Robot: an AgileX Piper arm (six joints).
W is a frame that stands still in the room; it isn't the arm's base.
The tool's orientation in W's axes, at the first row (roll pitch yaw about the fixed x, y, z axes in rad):
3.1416, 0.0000, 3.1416
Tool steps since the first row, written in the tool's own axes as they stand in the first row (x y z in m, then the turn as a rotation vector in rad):
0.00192, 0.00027, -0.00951, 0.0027, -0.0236, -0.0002
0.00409, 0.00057, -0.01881, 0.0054, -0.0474, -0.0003
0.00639, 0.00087, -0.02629, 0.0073, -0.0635, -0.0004
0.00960, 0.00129, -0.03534, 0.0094, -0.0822, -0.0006
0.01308, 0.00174, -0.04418, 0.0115, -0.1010, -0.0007
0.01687, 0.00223, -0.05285, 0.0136, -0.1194, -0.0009
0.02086, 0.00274, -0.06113, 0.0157, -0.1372, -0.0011
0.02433, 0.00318, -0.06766, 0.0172, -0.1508, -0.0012
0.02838, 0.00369, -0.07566, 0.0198, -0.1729, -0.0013
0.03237, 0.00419, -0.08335, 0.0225, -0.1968, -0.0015
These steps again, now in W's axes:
-0.00192, 0.00027, 0.00951, -0.0027, -0.0236, 0.0002
-0.00409, 0.00057, 0.01881, -0.0054, -0.0474, 0.0003
-0.00639, 0.00087, 0.02629, -0.0073, -0.0635, 0.0004
-0.00960, 0.00129, 0.03534, -0.0094, -0.0822, 0.0006
-0.01308, 0.00174, 0.04418, -0.0115, -0.1010, 0.0007
-0.01687, 0.00223, 0.05285, -0.0136, -0.1194, 0.0009
-0.02086, 0.00274, 0.06113, -0.0157, -0.1372, 0.0011
-0.02433, 0.00318, 0.06766, -0.0172, -0.1508, 0.0012
-0.02838, 0.00369, 0.07566, -0.0198, -0.1729, 0.0013
-0.03237, 0.00419, 0.08335, -0.0225, -0.1968, 0.0015

